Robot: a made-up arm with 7 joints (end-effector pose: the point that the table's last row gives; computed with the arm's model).
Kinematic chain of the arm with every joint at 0, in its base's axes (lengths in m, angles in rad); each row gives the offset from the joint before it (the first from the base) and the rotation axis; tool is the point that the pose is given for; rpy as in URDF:
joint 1: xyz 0 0 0.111 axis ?
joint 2: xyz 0 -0.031 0.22 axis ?
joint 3: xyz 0 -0.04 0.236 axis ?
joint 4: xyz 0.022 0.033 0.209 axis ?
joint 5: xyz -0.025 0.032 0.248 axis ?
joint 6: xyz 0 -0.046 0.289 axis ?
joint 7: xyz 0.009 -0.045 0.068 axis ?
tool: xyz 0 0 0 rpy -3.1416 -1.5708 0
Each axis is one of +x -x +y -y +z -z.
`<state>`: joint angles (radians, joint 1 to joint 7).
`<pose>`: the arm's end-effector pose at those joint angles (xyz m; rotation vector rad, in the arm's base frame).
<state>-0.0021 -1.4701 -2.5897 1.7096 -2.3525 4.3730 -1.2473</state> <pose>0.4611 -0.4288 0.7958 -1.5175 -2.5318 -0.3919</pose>
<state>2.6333 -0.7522 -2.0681 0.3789 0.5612 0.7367 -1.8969</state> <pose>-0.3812 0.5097 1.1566 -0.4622 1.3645 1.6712</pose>
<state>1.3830 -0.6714 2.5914 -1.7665 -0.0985 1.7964 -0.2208</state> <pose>0.3890 0.4122 0.2604 -1.5561 1.9617 -0.2076</pose>
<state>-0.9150 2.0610 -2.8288 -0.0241 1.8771 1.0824 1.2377</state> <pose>-0.6374 0.6071 -0.2130 -2.0833 1.0482 1.9893</pose>
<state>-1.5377 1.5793 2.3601 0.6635 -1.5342 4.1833 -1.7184</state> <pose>0.0606 0.9061 0.1497 1.6700 -0.0324 -1.2272</pose>
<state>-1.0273 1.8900 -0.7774 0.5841 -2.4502 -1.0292 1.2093</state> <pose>-0.6589 0.7811 0.2354 1.8039 1.3415 0.3620</pose>
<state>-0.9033 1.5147 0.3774 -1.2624 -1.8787 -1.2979 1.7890</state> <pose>-0.5088 0.2518 -0.1524 0.1950 0.4055 -0.4801</pose>
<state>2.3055 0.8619 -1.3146 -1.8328 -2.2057 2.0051 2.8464</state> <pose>-0.2032 -0.4001 0.5335 1.7413 0.8905 -2.0561</pose>
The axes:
joint 1: +z
joint 2: -y
joint 3: +z
joint 4: +y
joint 5: +z
joint 6: -y
joint 7: +x

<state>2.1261 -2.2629 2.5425 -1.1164 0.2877 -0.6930 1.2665</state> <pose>0.1177 0.4467 -0.4538 1.3169 -1.0332 -2.6236</pose>
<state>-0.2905 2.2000 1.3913 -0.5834 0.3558 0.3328 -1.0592</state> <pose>-0.8255 -0.1565 -0.2513 -2.0474 1.3742 0.9717</pose>
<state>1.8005 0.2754 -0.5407 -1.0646 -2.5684 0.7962 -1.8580</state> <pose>-0.2044 -0.5942 0.9056 2.0121 -0.1010 0.1541</pose>
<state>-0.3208 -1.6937 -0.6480 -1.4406 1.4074 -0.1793 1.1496</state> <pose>0.7072 0.1100 0.6642 -2.4380 0.1901 -0.2782</pose>
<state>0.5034 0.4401 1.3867 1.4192 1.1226 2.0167 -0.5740</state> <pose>-0.2980 0.3497 0.8341 -0.8256 -0.7103 -1.1458</pose>
